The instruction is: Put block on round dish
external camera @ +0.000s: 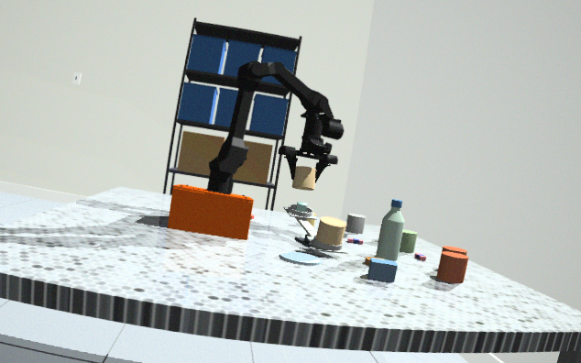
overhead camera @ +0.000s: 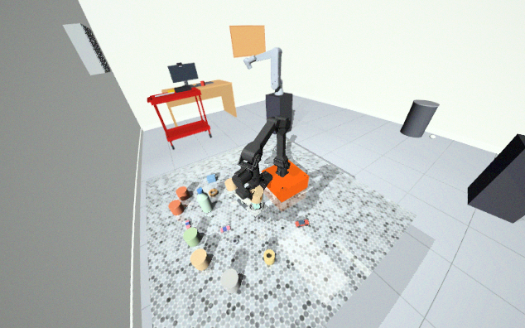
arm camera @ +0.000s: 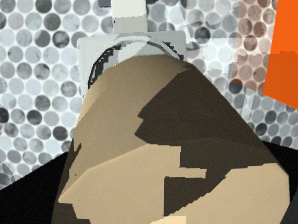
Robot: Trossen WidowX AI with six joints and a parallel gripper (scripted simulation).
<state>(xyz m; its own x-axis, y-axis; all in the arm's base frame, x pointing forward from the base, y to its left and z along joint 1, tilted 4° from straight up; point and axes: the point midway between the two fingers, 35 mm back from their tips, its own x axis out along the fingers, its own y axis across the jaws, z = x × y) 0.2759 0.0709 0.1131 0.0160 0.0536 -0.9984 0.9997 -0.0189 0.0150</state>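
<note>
The mint block is 8 cm below my gripper tip and 1 cm to the right of it. The rest, counted from my gripper tip: pale blue round dish: 35 cm to the right, 17 cm below, 10 cm behind; green bottle: 26 cm to the right, 19 cm ahead, 6 cm below; blue box: 48 cm to the right, 15 cm below, 5 cm ahead.
</note>
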